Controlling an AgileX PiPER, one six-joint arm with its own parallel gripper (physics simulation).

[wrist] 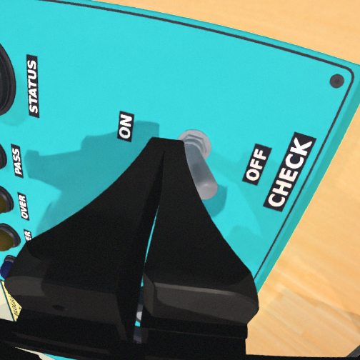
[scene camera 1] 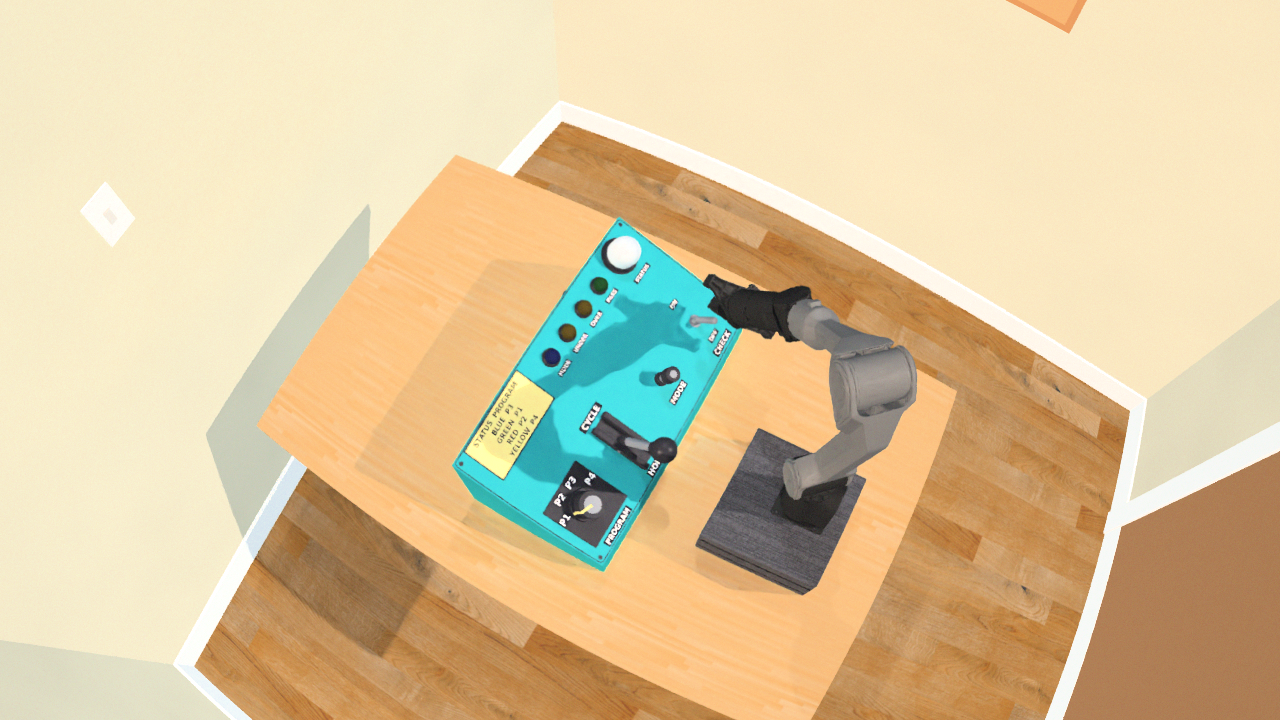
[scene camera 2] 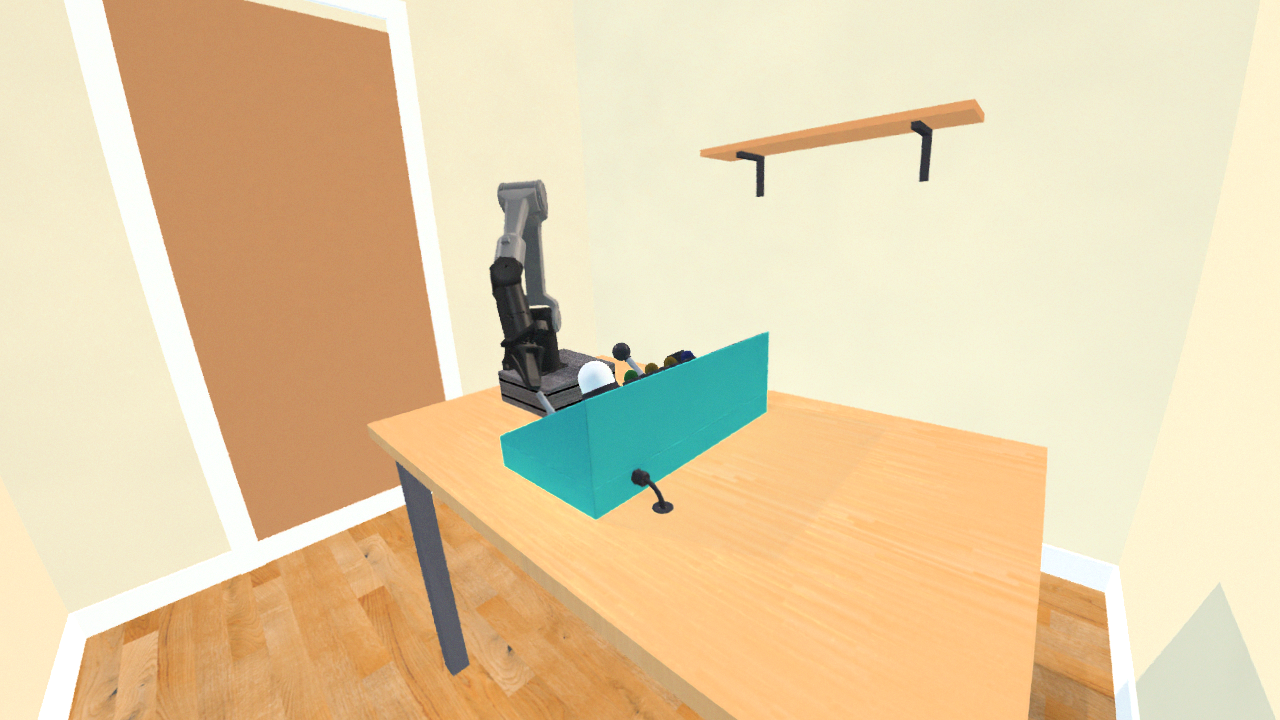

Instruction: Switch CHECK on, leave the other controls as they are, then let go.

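The teal console point(scene camera 1: 528, 528) point(scene camera 2: 680, 420) point(wrist: 100, 50) stands on the table. Its grey CHECK lever point(scene camera 1: 704, 319) point(scene camera 2: 546, 403) point(wrist: 201, 172) sits between the ON label point(wrist: 125, 126) and the OFF label point(wrist: 256, 164); it seems to lean slightly toward OFF. My gripper point(scene camera 1: 712, 284) point(scene camera 2: 537, 381) point(wrist: 165, 157) is shut and empty, tips together. In the wrist view the tips are on the ON side of the lever, close beside it, and a finger overlaps its edge; contact is unclear. The white STATUS dome point(scene camera 1: 622, 254) point(scene camera 2: 595, 377) is near the console's back corner.
The MODE knob point(scene camera 1: 667, 375), CYCLE lever point(scene camera 1: 662, 449) point(scene camera 2: 621, 351) and PROGRAM dial point(scene camera 1: 590, 506) are farther along the console. Several dark lamps line its back side beside a yellow note point(scene camera 1: 508, 425). The arm's dark base block point(scene camera 1: 742, 514) stands in front of the console.
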